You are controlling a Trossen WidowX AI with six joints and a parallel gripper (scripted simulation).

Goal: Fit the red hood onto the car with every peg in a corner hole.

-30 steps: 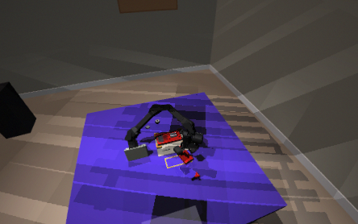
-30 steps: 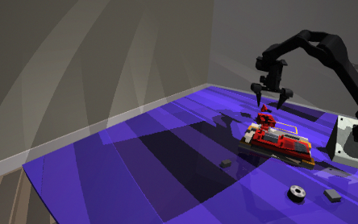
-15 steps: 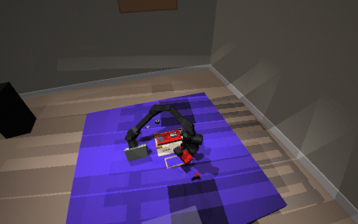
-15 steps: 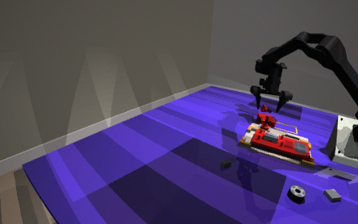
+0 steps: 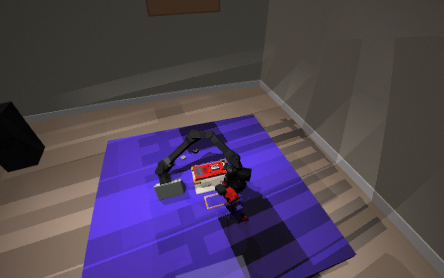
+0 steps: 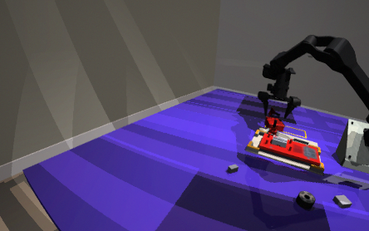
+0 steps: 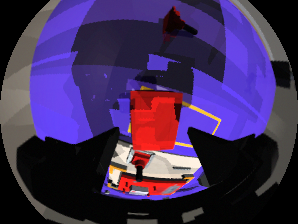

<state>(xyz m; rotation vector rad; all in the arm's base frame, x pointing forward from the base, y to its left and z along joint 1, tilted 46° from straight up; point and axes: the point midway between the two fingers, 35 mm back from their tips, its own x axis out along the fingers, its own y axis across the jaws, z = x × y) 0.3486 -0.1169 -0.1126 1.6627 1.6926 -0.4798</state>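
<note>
The hood lies 30 mm below my gripper tip. Round my gripper tip: jig 40 mm behind, 200 mm to the left, 30 mm below.
</note>
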